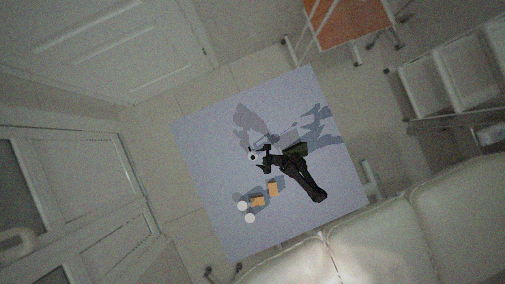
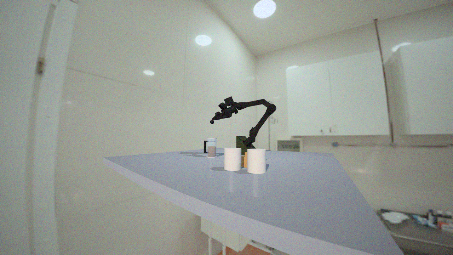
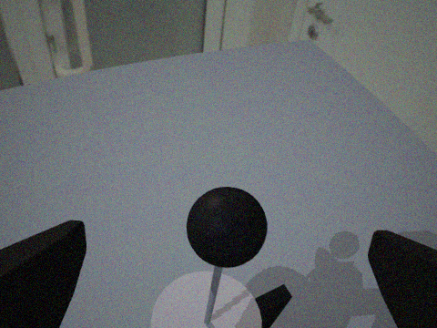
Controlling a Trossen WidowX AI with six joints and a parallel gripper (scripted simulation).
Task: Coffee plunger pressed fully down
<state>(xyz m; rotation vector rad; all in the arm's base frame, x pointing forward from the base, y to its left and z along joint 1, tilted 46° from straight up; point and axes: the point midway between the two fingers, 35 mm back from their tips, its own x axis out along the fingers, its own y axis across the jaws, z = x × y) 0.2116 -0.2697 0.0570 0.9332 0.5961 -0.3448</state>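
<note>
Right now my gripper tip is 10 mm short of the coffee press, 30 mm to the left of it and 150 mm above it.
</note>
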